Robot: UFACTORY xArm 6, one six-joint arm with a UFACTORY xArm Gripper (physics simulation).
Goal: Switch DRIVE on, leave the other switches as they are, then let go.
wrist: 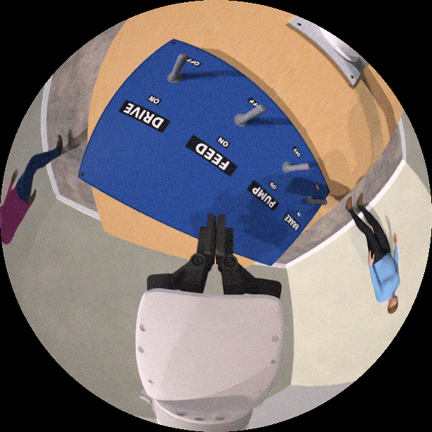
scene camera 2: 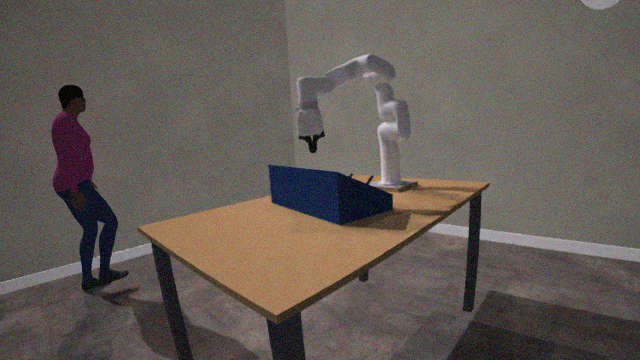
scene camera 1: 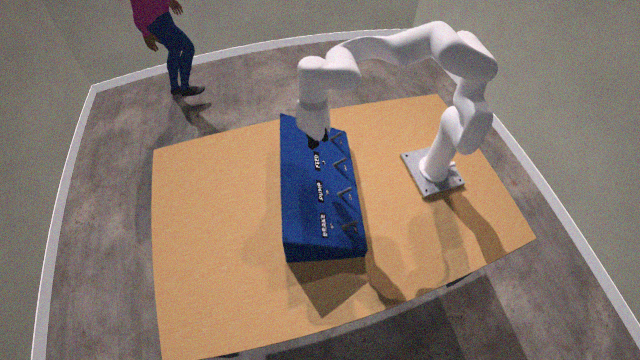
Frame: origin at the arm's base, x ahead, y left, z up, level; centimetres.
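Seen in the pictures: gripper, fingertip midpoint: [scene camera 2: 313, 152] [scene camera 1: 313, 146]; arm's base, link origin: [scene camera 2: 391, 183] [scene camera 1: 433, 169].
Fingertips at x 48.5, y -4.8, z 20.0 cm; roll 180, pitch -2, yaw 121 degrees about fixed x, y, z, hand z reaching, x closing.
Pixels of each thing's top centre, then the offset from my fingertips to it. Level surfaces: height alone.
- DRIVE lever, top centre: [scene camera 1: 336, 132] dy -12.4, dx -11.9, dz -9.2 cm
- FEED lever, top centre: [scene camera 1: 341, 158] dy -0.5, dx -9.9, dz -9.2 cm
- PUMP lever, top centre: [scene camera 1: 346, 188] dy +11.3, dx -7.9, dz -9.2 cm
- BRAKE lever, top centre: [scene camera 1: 351, 221] dy +23.1, dx -6.0, dz -9.2 cm
- wooden table, surface height: dz -22.2 cm
A blue sloped switch panel [scene camera 1: 300, 210] [scene camera 2: 305, 187] [wrist: 140, 160] stands on the table. The DRIVE lever [scene camera 1: 337, 139] [wrist: 177, 67] leans to its OFF side. The FEED lever [scene camera 1: 341, 164] [wrist: 250, 116], PUMP lever [scene camera 1: 345, 194] [wrist: 296, 167] and BRAKE lever [scene camera 1: 350, 226] [wrist: 316, 200] also lean to OFF. My gripper [scene camera 1: 313, 145] [scene camera 2: 313, 150] [wrist: 216, 222] is shut and empty, pointing down, above the panel and apart from it. It hides the DRIVE label in the first scene view; that label [wrist: 144, 116] shows in the wrist view.
The wooden table [scene camera 1: 215, 225] [scene camera 2: 250, 260] [wrist: 280, 55] carries the panel and my arm's base plate [scene camera 1: 417, 175] [scene camera 2: 400, 186], which is on the levers' side. A person in magenta [scene camera 1: 150, 12] [scene camera 2: 72, 145] [wrist: 15, 210] stands beyond the table. A person in light blue [wrist: 386, 272] shows in the wrist view.
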